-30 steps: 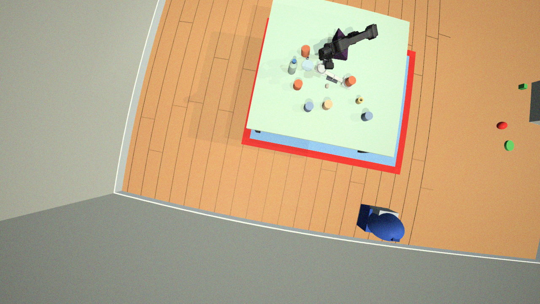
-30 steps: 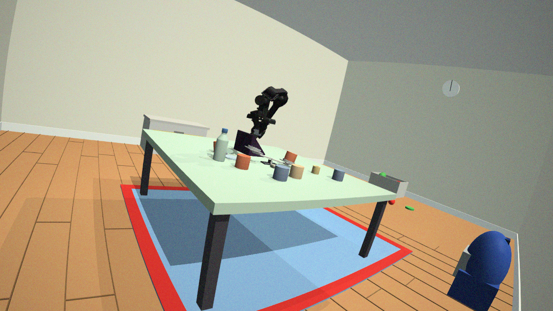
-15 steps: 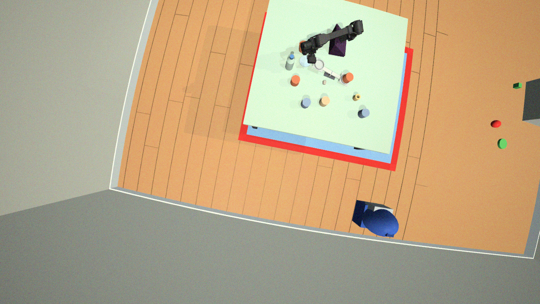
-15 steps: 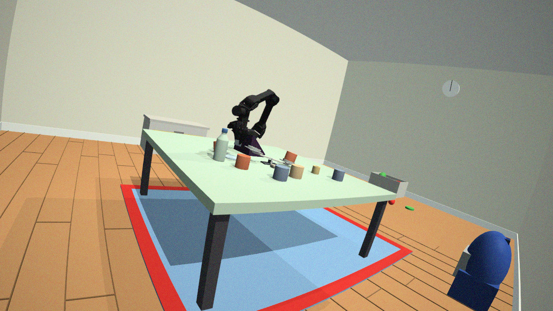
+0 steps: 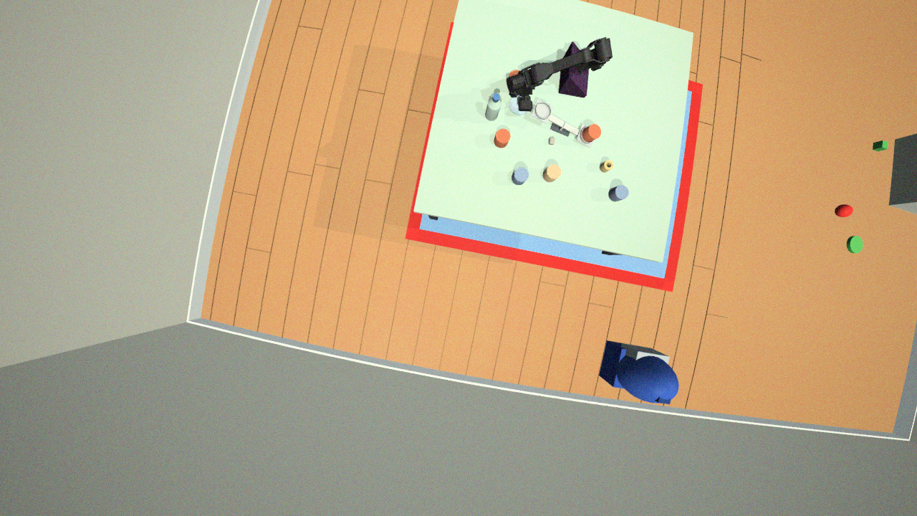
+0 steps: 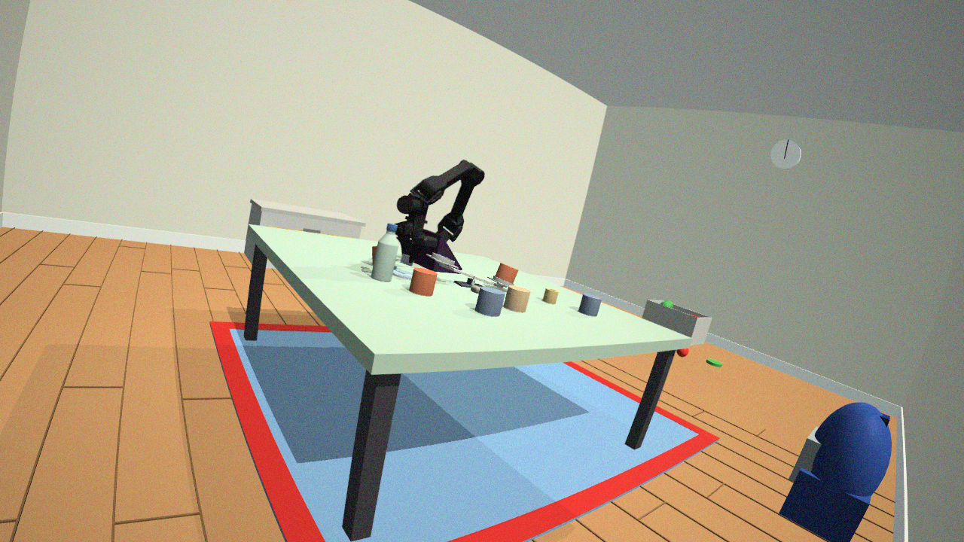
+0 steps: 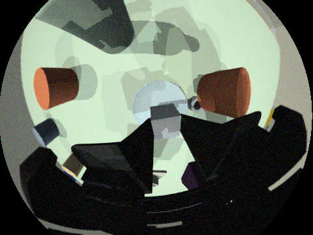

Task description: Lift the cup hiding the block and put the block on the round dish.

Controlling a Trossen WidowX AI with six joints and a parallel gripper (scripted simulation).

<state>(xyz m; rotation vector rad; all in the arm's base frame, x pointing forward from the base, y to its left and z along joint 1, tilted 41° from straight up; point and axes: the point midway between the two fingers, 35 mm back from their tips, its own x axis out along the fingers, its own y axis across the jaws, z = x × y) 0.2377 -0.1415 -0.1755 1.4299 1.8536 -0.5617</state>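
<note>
My gripper tip is now 40 mm above the pale blue round dish. From my gripper tip the other things lie so: bottle (120 mm to the right, 90 mm ahead, 60 mm above); then grey-brown block (210 mm to the left, 130 mm ahead, 40 mm below).
</note>
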